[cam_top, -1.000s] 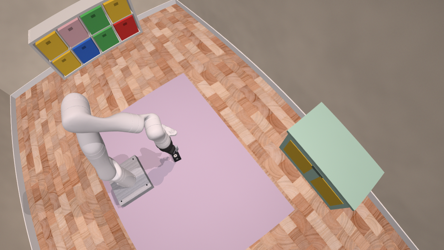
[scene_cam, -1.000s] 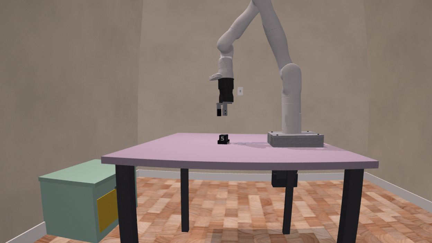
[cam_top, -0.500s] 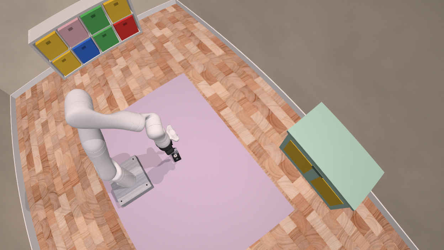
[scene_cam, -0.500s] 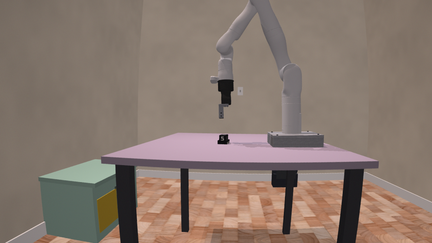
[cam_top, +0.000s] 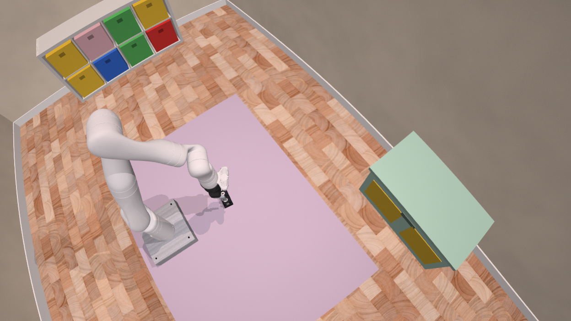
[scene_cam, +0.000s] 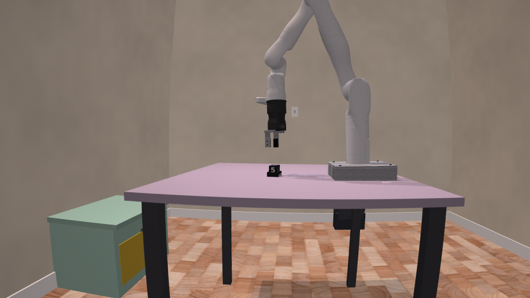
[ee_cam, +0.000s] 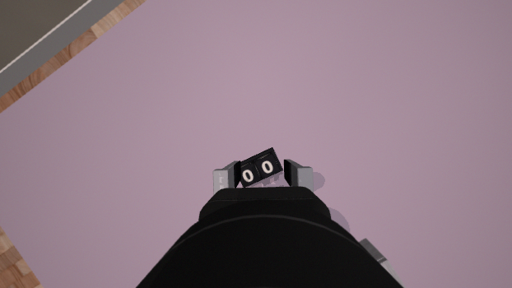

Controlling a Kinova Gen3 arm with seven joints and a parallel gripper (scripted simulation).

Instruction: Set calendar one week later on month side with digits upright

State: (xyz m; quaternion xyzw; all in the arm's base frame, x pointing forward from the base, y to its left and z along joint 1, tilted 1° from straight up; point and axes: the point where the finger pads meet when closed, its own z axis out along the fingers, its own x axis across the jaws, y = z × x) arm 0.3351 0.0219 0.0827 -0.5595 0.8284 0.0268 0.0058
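My gripper is now 10 mm past the cube and 100 mm above it. Round my hand: black calendar tray 20 mm behind, 20 mm to the left, 120 mm below.
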